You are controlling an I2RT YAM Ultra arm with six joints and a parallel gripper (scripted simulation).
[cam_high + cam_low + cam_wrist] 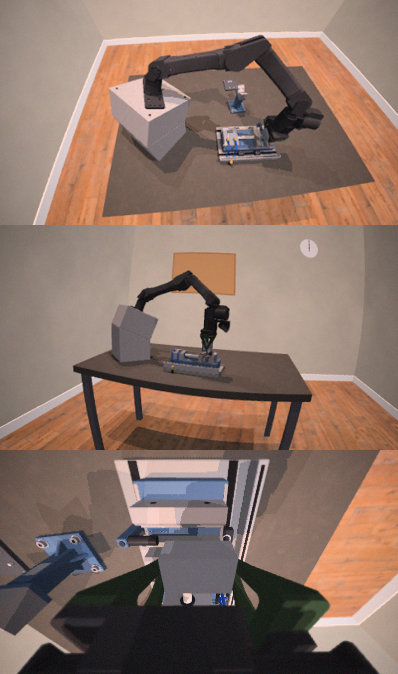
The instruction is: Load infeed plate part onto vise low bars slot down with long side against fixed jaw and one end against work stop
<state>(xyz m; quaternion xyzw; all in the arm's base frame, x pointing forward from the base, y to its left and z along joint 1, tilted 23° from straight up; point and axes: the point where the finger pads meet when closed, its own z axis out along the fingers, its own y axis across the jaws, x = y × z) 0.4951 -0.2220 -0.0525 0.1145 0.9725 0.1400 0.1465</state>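
The part lies 10 mm below my hand. Also, from my hand: moving jaw 30 mm behind, 30 mm to the left, 60 mm below; fixed jaw 30 mm ahead, 10 mm to the left, 60 mm below; work stop 10 mm ahead, 70 mm to the left, 50 mm below.
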